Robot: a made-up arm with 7 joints.
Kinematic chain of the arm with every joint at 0, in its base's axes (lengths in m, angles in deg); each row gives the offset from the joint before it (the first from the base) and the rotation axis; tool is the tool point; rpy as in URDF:
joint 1: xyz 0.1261 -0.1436 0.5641 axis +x
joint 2: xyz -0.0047 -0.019 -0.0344 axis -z
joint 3: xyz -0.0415 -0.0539 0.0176 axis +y
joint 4: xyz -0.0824 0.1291 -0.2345 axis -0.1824 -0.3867 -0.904
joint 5: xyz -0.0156 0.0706 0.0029 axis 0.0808 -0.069 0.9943
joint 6: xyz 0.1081 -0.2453 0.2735 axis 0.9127 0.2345 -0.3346
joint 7: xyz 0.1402 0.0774 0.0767 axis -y
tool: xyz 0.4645 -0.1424 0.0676 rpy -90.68 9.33 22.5
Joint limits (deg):
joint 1: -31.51..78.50
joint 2: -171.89..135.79
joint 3: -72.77..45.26
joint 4: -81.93..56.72
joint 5: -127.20..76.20
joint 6: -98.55..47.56
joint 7: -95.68..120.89
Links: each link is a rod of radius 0.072 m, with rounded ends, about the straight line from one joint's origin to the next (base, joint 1, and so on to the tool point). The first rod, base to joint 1, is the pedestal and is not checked.
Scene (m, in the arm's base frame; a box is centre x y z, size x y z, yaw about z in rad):
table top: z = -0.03
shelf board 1: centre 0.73 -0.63 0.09 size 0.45 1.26 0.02 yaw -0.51
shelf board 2: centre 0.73 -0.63 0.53 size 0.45 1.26 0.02 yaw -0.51
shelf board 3: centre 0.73 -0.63 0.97 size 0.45 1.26 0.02 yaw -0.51
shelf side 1: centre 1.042 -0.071 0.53 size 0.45 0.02 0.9 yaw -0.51
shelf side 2: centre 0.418 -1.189 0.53 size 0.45 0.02 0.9 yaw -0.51
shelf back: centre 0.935 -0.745 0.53 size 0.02 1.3 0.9 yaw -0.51
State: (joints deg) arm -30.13 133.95 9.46 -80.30 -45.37 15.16 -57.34
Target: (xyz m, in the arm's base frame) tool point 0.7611 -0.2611 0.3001
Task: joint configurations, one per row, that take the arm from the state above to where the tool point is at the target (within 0.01 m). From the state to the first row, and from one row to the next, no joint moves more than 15 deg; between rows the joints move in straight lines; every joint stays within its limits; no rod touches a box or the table.
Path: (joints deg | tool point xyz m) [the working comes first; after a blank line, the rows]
Joints at the target: -24.61 124.01 45.26 -81.93 13.16 36.14 -63.90
Straight joint move there: touches shelf board 1.

1: -30.54 133.46 7.17 -80.84 -33.26 17.29 -55.48 | 0.1241 -0.7316 0.2099
2: -30.96 132.97 4.88 -81.39 -21.14 19.42 -53.63 | 0.2362 -0.7879 0.2719
3: -31.37 132.48 2.60 -81.93 -9.03 21.55 -51.77 | 0.3564 -0.8116 0.3354
4: -29.12 129.66 16.82 -81.93 -1.63 26.41 -55.82 | 0.5401 -0.6586 0.2422
5: -26.86 126.83 31.04 -81.93 5.76 31.28 -59.86 | 0.6802 -0.4608 0.2308
6: -24.61 124.01 45.26 -81.93 13.16 36.14 -63.90 | 0.7611 -0.2611 0.3001

